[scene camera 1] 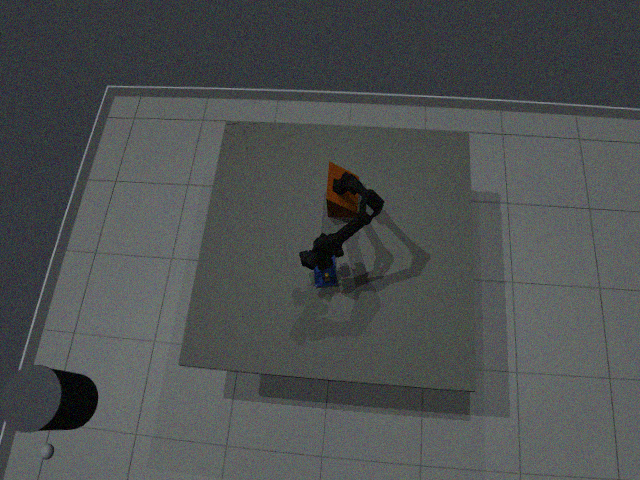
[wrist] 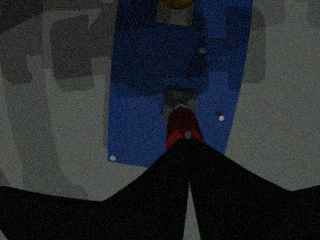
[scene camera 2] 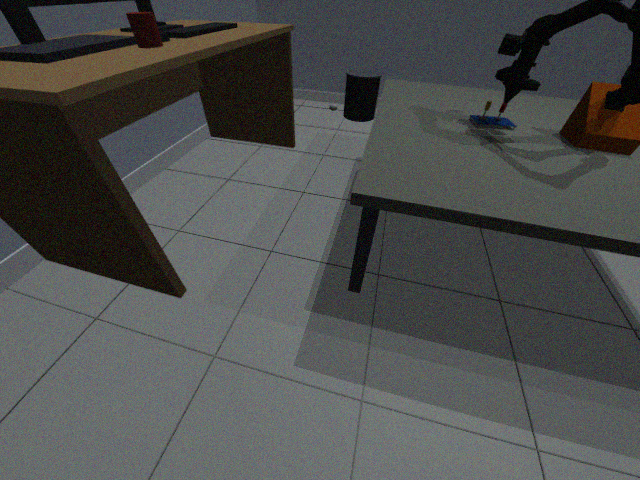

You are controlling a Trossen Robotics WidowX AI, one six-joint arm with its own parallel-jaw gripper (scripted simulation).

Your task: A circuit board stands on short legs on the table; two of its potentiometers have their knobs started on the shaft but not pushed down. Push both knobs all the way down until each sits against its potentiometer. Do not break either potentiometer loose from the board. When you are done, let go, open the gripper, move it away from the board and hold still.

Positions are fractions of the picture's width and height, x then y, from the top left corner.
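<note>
My gripper (scene camera 2: 0.79,0.22) and (wrist: 0.59,0.61), in sight.
</note>
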